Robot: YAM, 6 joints.
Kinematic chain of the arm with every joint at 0, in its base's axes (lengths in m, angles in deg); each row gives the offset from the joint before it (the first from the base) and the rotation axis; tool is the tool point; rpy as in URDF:
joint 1: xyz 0 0 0.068 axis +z
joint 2: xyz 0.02 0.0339 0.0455 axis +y
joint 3: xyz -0.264 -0.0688 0 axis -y
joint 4: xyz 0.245 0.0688 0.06 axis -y
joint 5: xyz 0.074 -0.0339 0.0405 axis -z
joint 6: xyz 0.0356 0 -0.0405 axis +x
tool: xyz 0 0 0 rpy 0 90 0
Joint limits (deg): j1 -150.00..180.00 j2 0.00..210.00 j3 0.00..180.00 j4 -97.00..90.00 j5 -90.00..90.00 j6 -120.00..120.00
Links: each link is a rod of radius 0.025 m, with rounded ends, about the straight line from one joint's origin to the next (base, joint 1, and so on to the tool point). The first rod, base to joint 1, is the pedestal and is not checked.
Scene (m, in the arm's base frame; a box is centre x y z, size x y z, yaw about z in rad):
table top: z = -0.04
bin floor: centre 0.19 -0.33 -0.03 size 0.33 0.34 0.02 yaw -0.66
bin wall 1: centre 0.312 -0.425 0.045 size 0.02 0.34 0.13 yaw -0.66
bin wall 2: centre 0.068 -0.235 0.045 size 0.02 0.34 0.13 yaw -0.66
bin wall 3: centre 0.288 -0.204 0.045 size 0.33 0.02 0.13 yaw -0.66
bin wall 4: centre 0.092 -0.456 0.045 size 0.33 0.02 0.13 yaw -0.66
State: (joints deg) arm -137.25 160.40 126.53 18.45 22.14 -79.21
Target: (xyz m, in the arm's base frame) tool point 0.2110 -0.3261 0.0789
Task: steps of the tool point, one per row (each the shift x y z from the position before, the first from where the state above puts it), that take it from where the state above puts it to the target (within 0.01 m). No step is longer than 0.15 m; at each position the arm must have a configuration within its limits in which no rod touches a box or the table.
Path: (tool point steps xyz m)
1: 0.1198 -0.0791 0.0372
2: 0.1332 -0.0391 0.0334
3: 0.1329 0.0018 0.0283
4: 0.1196 0.0389 0.0224
5: 0.0960 0.0682 0.0156
6: 0.0656 0.0865 0.0083
7: 0.0045 -0.0066 -0.0774
8: -0.0045 0.0066 -0.0758

